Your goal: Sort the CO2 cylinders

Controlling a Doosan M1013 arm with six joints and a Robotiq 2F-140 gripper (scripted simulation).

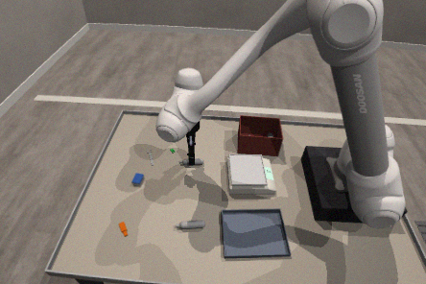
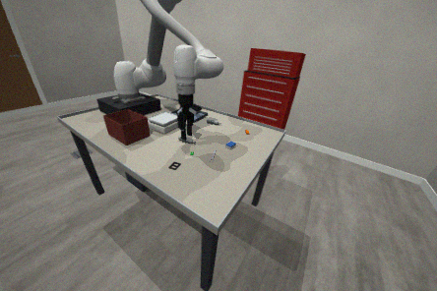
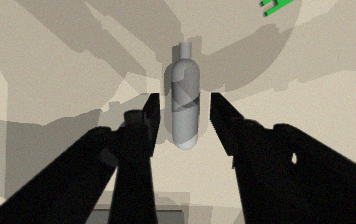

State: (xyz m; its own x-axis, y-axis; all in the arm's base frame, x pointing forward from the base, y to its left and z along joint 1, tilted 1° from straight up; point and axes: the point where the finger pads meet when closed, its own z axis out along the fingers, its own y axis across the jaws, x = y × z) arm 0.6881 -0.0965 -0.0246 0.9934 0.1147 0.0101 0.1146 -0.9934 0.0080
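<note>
Right now my hand is 50 mm above the grey CO2 cylinder and 20 mm short of it. From my hand the other things lie so: green bit: 100 mm ahead, 80 mm to the right, 60 mm below; then black buckle: 200 mm to the right, 110 mm ahead, 60 mm below; then thin strip: 210 mm ahead, 60 mm below, 40 mm to the right.
</note>
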